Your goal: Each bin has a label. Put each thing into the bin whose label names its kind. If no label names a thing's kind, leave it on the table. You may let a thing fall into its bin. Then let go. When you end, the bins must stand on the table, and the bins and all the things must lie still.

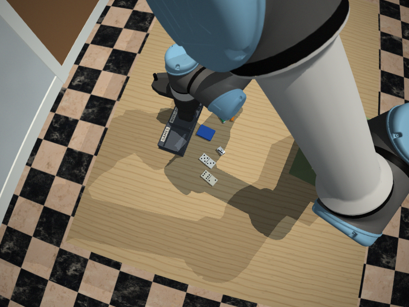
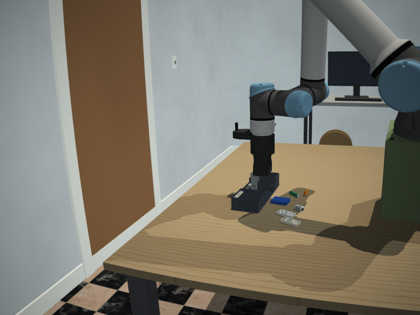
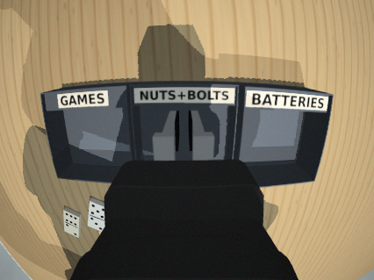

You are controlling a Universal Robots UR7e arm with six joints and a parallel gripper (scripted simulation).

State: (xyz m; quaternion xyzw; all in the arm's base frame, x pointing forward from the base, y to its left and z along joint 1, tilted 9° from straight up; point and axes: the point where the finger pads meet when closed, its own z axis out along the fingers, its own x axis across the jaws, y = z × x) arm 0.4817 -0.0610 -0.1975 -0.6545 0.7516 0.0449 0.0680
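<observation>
Now: hand 1 cm past the dark three-part bin and 1 cm above it. Round my hand: orange battery 16 cm behind, 4 cm to the right, 3 cm below; then blue flat block 9 cm behind, 4 cm to the left, 3 cm below; then green battery 13 cm behind, 3 cm to the right, 3 cm below.
</observation>
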